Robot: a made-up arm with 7 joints.
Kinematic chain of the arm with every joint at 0, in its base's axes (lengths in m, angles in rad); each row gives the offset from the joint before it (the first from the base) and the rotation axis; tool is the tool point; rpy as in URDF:
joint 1: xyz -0.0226 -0.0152 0.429 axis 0 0.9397 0.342
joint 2: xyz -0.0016 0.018 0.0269 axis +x
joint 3: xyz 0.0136 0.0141 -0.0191 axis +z
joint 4: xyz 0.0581 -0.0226 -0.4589 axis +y
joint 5: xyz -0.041 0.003 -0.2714 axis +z
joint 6: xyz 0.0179 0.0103 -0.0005 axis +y
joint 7: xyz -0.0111 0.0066 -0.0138 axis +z
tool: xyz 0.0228 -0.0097 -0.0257 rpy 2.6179 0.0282 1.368
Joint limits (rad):
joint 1: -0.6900..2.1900
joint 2: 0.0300..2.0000
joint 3: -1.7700..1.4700
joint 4: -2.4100..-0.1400
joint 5: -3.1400..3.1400
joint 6: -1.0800..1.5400
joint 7: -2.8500..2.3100
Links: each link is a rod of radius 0.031 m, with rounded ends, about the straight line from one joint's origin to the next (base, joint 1, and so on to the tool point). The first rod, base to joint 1, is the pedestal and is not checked.
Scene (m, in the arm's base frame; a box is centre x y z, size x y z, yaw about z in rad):
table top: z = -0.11
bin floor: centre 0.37 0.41 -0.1 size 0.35 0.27 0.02 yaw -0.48
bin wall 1: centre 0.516 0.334 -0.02 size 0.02 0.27 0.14 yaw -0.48
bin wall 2: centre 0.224 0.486 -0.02 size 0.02 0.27 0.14 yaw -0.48
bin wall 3: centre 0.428 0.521 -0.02 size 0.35 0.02 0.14 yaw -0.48
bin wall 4: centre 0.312 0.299 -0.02 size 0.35 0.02 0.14 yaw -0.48
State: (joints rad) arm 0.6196 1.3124 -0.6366 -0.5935 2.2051 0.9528 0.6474
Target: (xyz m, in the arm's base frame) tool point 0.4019 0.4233 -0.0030
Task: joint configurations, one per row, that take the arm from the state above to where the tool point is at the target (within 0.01 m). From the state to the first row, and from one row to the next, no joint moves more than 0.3 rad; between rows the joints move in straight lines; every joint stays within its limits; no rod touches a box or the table.
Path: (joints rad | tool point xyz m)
1: 0.3570 1.3340 -0.6016 -0.8130 2.1941 0.8544 0.6604 | -0.0227 0.6898 0.1039
2: 0.0944 1.3555 -0.5665 -1.0325 2.1830 0.7561 0.6733 | 0.1712 0.6458 0.1225
3: -0.0803 1.2754 -0.5154 -1.2546 2.2208 0.8923 0.6303 | 0.2997 0.5411 0.1224
4: -0.2551 1.1952 -0.4643 -1.4767 2.2585 1.0286 0.5872 | 0.4019 0.4233 0.1714
5: -0.2855 1.0469 -0.4875 -1.2067 2.2380 0.9790 0.6047 | 0.4091 0.4329 0.0845
6: -0.3160 0.8986 -0.5108 -0.9367 2.2174 0.9293 0.6223 | 0.4019 0.4233 -0.0030

